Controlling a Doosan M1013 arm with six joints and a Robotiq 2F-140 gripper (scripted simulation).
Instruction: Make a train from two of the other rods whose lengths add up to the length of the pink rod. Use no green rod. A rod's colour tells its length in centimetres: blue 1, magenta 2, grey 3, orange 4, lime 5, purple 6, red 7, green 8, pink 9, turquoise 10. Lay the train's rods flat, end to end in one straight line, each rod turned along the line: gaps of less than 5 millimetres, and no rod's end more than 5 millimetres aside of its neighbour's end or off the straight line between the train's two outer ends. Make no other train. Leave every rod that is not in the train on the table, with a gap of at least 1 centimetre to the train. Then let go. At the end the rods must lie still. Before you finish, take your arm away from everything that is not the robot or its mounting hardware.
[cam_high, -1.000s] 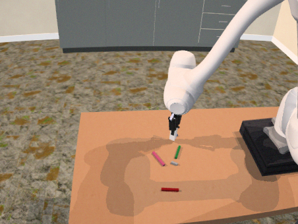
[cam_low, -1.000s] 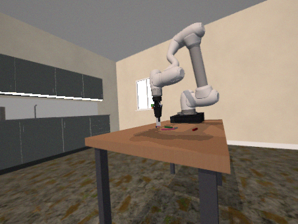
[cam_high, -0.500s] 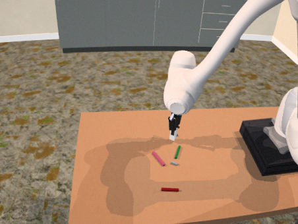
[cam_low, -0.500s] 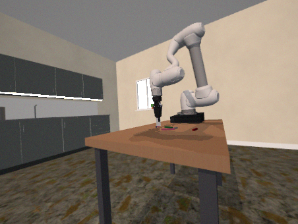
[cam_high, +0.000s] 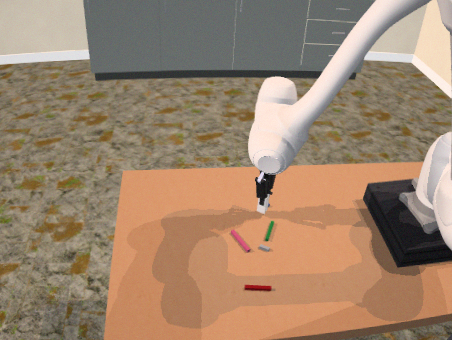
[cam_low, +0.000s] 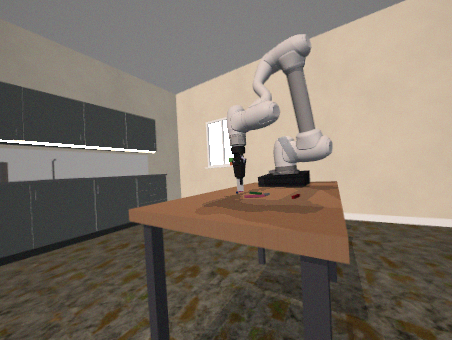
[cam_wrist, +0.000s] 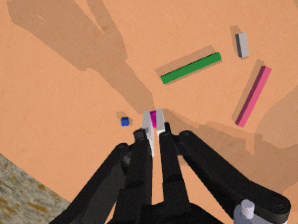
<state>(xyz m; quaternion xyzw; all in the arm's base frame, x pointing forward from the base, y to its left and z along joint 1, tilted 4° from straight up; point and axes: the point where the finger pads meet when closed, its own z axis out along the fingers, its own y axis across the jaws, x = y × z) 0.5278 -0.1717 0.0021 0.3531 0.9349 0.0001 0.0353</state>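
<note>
Right now my hand is 30 mm above the magenta rod. The rest, counted from my hand: blue rod 40 mm below, 30 mm to the right, 30 mm behind; then green rod 80 mm to the left, 40 mm below; then pink rod 100 mm to the left, 100 mm ahead, 40 mm below.
</note>
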